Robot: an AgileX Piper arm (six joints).
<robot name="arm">
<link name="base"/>
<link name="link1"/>
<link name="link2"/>
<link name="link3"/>
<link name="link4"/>
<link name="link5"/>
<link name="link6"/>
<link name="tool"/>
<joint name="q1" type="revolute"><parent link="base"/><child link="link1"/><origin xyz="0 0 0.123"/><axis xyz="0 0 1"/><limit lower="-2.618" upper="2.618"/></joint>
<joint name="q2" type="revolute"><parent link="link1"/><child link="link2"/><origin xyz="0 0 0"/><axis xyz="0 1 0"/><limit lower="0" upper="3.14"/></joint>
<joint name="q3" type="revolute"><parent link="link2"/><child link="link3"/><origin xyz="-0.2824 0 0.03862"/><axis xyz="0 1 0"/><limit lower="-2.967" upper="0"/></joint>
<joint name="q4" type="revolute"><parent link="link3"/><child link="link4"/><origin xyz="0.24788 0 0.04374"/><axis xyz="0.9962 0 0.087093"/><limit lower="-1.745" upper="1.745"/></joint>
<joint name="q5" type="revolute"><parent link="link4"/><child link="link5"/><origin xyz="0 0 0"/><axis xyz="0 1 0"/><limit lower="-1.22" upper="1.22"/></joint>
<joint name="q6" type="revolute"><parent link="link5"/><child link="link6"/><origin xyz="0.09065 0 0.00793"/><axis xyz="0.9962 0 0.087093"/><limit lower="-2.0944" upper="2.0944"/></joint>
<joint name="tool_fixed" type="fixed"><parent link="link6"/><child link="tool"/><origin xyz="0 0 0" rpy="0 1.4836 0"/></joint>
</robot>
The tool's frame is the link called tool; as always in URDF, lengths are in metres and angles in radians.
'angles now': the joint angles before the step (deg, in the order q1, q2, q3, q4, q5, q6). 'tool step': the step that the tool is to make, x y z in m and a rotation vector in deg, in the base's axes. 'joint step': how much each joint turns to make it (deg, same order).
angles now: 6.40 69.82 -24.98 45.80 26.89 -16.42
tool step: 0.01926 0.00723 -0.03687 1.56 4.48 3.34
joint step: 0.00 12.92 -0.31 17.54 -1.76 -20.58
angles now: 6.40 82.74 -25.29 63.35 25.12 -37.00
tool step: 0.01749 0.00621 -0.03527 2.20 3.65 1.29
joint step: 0.00 12.18 -1.67 16.57 0.49 -17.98
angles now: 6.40 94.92 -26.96 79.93 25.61 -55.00
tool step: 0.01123 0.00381 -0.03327 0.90 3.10 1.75
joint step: 0.00 10.31 -2.07 9.83 1.35 -12.22
